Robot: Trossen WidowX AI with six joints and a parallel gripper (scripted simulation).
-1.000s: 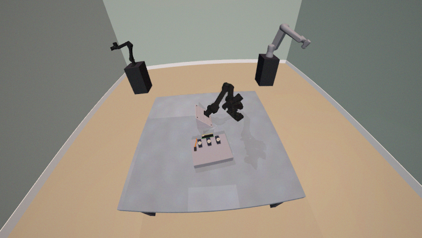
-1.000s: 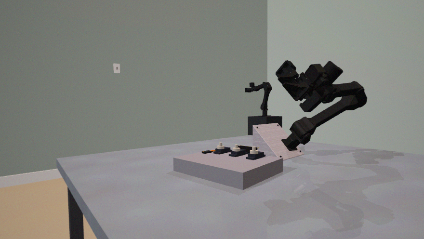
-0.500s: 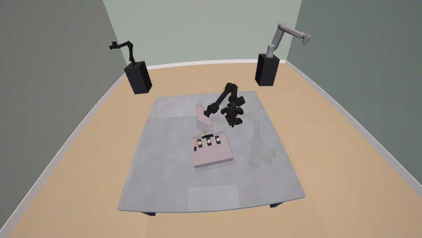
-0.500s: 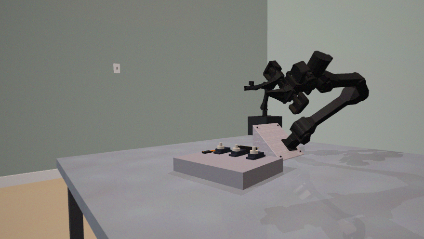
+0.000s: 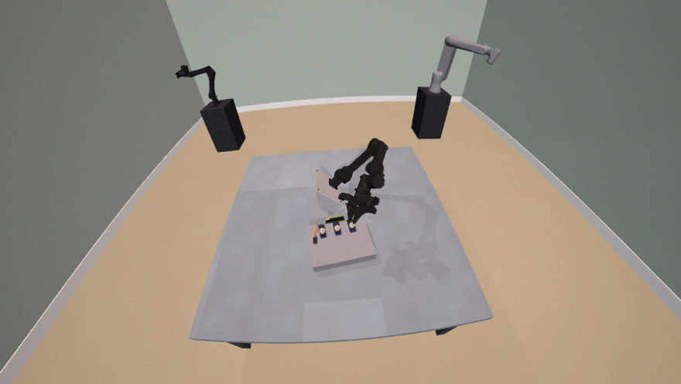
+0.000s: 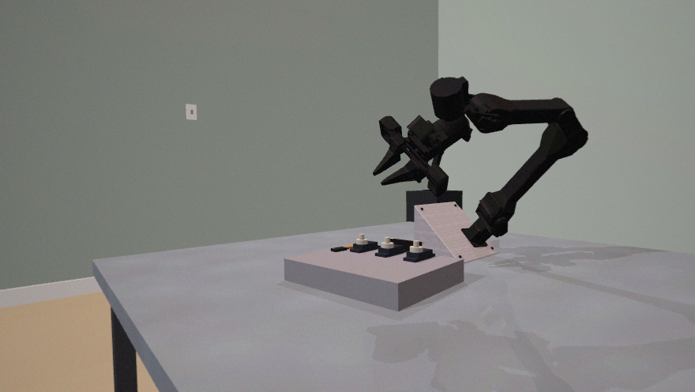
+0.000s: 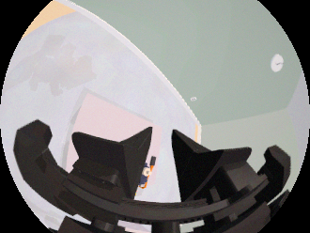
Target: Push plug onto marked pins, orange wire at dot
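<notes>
My gripper tip is 10 mm short of the pale holder slab, 50 mm to the left of it and 190 mm above it.
</notes>
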